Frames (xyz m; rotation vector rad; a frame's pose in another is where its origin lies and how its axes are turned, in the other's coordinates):
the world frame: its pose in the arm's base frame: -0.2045 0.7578 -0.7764 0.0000 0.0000 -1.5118
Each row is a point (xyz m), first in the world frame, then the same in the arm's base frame.
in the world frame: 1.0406 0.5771 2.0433
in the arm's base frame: 0.4330 -0.2470 1.2669
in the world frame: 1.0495 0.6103 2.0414
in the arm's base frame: 0.4666 -0.2539 1.2650
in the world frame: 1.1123 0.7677 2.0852
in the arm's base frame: 0.6274 -0.3073 1.3088
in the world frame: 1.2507 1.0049 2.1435
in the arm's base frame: 0.8724 -0.4315 1.3671
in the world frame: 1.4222 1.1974 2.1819
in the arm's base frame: 1.0747 -0.5913 1.4055
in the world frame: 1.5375 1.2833 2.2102
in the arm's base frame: 1.1672 -0.7014 1.4338
